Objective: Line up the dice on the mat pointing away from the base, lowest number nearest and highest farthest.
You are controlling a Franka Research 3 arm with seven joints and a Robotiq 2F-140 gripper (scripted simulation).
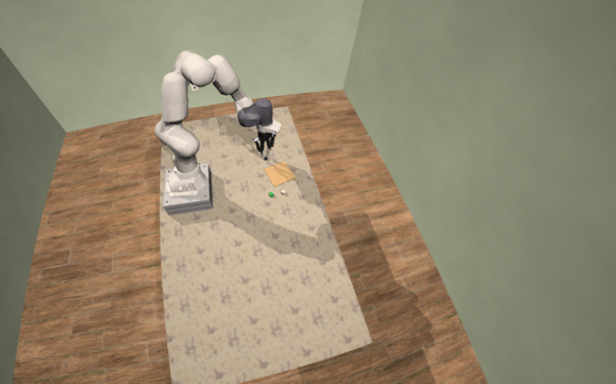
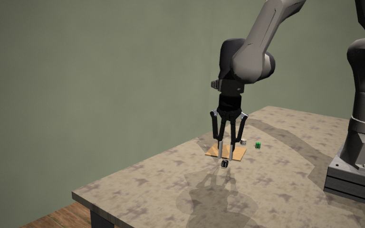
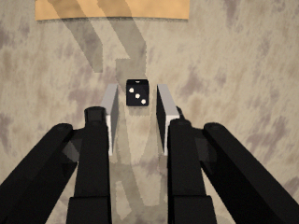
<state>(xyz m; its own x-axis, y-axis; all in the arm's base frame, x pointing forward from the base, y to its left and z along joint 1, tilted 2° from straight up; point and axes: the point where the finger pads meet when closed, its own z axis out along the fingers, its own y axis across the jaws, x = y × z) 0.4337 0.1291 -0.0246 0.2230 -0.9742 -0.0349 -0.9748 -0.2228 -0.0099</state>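
The black die is 5 cm below my hand. Also, from my hand: tan mat 13 cm to the right, 6 cm below, 5 cm ahead; then green die 26 cm to the right, 5 cm below, 3 cm behind; then white die 27 cm to the right, 5 cm below, 4 cm ahead.
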